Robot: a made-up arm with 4 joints.
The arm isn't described. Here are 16 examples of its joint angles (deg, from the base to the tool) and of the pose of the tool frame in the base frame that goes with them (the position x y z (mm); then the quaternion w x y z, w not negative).
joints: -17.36 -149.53 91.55 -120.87
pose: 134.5 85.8 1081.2 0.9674 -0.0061 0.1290 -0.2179
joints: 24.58 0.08 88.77 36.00
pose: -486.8 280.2 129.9 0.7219 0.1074 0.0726 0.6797
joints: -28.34 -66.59 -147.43 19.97
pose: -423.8 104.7 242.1 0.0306 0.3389 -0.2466 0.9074
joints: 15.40 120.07 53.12 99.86
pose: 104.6 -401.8 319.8 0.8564 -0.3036 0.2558 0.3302
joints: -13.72 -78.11 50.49 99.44
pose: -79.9 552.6 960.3 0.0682 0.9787 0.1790 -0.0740
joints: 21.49 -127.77 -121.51 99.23
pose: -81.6 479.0 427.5 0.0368 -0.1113 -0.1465 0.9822
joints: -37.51 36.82 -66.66 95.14
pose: 37.3 248.5 86.5 0.8253 0.4884 -0.2106 -0.1900
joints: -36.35 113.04 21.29 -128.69
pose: -72.1 -277.1 83.3 0.2766 0.6794 0.6593 -0.1650
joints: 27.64 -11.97 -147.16 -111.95
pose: 83.0 -97.9 264.9 0.2694 -0.0729 0.8338 -0.4764
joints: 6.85 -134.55 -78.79 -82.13
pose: 187.4 470.2 493.8 0.2457 0.1261 0.9503 0.1441
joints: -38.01 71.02 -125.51 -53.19
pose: 317.5 10.2 375.3 0.5741 -0.4467 -0.0939 -0.6797
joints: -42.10 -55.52 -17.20 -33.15
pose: 28.6 651.9 327.2 0.7069 -0.0987 0.6523 -0.2551
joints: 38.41 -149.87 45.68 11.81
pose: -132.4 -161.1 1168.5 0.2151 0.9721 0.0524 0.0772
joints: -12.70 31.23 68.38 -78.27
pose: -562.9 77.8 156.2 0.4669 -0.6139 -0.3255 0.5469
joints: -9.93 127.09 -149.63 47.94
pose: 148.7 213.7 901.6 0.4080 0.4375 -0.8011 0.0175
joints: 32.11 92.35 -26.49 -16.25
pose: 400.0 162.6 375.3 0.5761 -0.4875 -0.6311 -0.1793
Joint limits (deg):
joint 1: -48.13..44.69
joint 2: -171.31..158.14
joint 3: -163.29..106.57
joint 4: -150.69..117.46
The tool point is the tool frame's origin. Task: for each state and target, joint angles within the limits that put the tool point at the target. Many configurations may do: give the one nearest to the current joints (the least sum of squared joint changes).
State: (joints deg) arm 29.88 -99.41 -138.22 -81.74
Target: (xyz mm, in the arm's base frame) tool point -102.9 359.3 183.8
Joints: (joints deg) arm -10.82 -86.80 -108.60 -68.47
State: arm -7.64 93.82 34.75 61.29
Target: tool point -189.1 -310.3 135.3
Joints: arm 3.28 84.54 69.34 87.25
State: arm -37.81 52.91 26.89 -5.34
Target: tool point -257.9 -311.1 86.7
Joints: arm -35.74 97.03 34.96 -7.19
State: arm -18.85 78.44 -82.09 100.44
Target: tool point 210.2 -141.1 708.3
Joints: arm -0.34 65.14 -145.88 79.69
